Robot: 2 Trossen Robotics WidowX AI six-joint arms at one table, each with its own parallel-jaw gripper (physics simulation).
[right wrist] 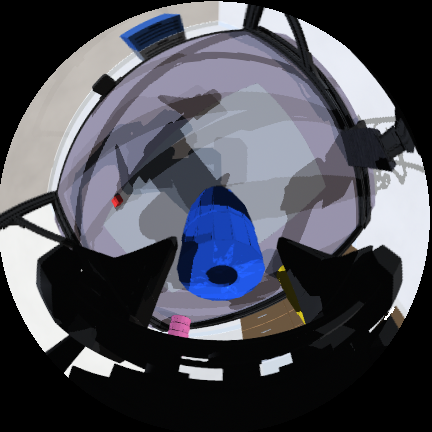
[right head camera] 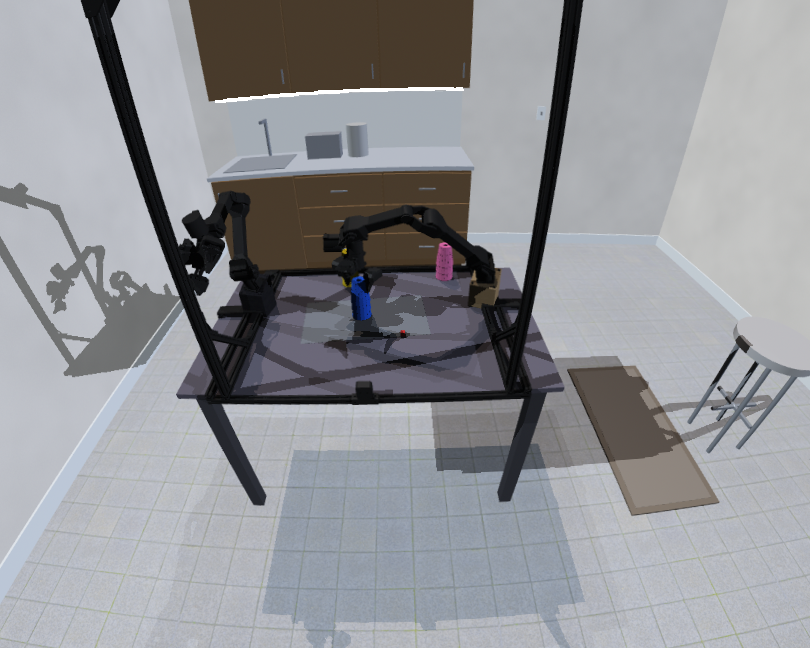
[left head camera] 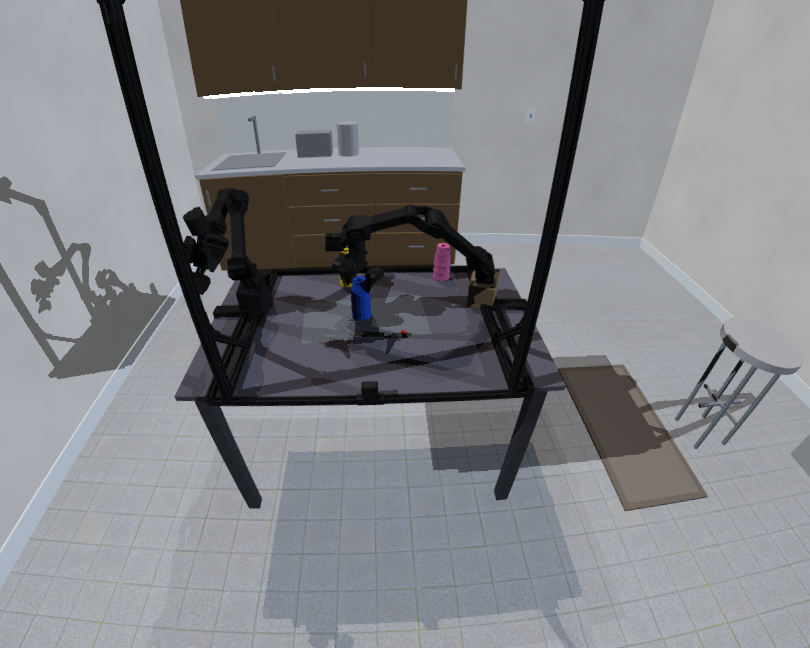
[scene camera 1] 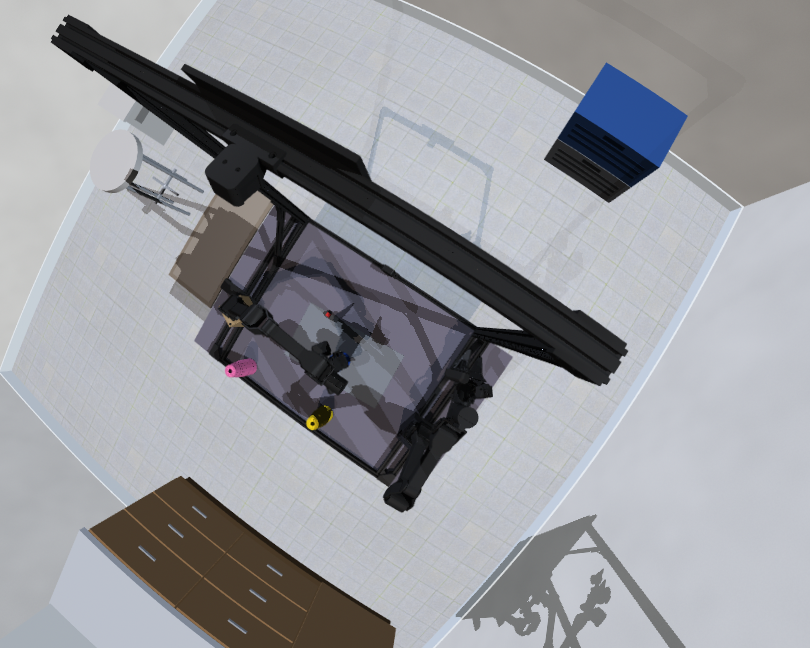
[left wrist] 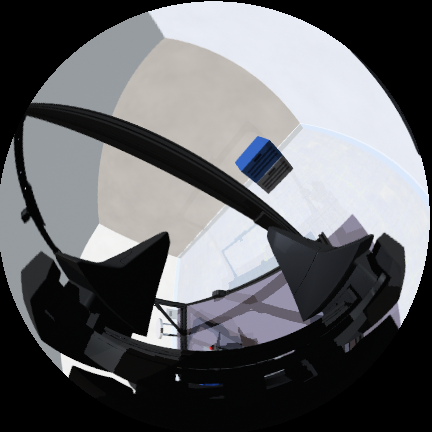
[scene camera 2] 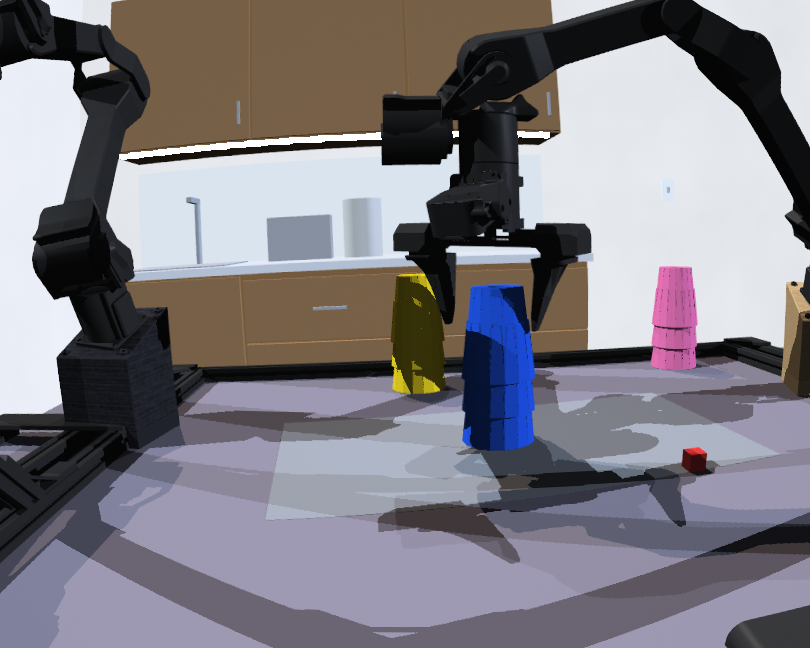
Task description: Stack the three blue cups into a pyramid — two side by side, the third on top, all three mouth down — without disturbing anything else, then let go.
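Frame: origin at the left arm's base, x back, y right, z up, level; millimetres.
Seen in the pictures: left gripper, between the fingertips: (right head camera: pixel 203 284) (left head camera: pixel 206 283) (scene camera 1: pixel 475 353) (left wrist: pixel 219 234); right gripper, between the fingertips: (right wrist: pixel 228 242) (right head camera: pixel 358 288) (left head camera: pixel 358 288) (scene camera 2: pixel 490 327); left arm's base, origin of its link: (right head camera: pixel 254 284) (left head camera: pixel 251 283) (scene camera 1: pixel 414 436) (scene camera 2: pixel 112 331); right arm's base, origin of its link: (right head camera: pixel 485 276) (left head camera: pixel 485 276).
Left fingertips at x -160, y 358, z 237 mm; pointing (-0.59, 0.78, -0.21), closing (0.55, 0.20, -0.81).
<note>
Pixels of each thing's middle, then the offset from my left fingertips to it. Level surfaces: height alone.
- pale mat, height of its surface: dz -355 mm
- yellow cup stack, middle of its body: (scene camera 2: pixel 415 309) (right wrist: pixel 308 300) (scene camera 1: pixel 317 420) dz -248, dx -104, dy -641 mm
- pink cup stack, middle of its body: (scene camera 2: pixel 674 296) (right wrist: pixel 176 343) (right head camera: pixel 445 254) (left head camera: pixel 442 254) (scene camera 1: pixel 235 370) dz -248, dx -467, dy -820 mm
- small red cube, middle of its body: (scene camera 2: pixel 694 459) (right wrist: pixel 116 200) dz -347, dx -431, dy -380 mm
The blue cups (left head camera: pixel 361 305) (right head camera: pixel 361 305) (scene camera 2: pixel 497 385) (right wrist: pixel 220 242) stand nested in one upright stack, mouth down, on the pale mat (scene camera 2: pixel 324 489). In scene camera 1 they are mostly hidden under the right arm. My right gripper (scene camera 2: pixel 492 325) (right wrist: pixel 228 242) is open and points down over the stack. In scene camera 2 its fingertips are at the height of the top cup, one at each side, with gaps visible. My left gripper (left wrist: pixel 219 234) is open and empty, raised at the table's left side in the left head camera, far from the cups.
A yellow cup stack (scene camera 2: pixel 415 344) (scene camera 1: pixel 317 418) stands behind the blue one in scene camera 2, near the left finger there. A pink cup stack (scene camera 2: pixel 674 317) (left head camera: pixel 441 262) stands at the back right. A small red cube (scene camera 2: pixel 694 460) (right wrist: pixel 117 201) lies right of the blue stack in scene camera 2.
</note>
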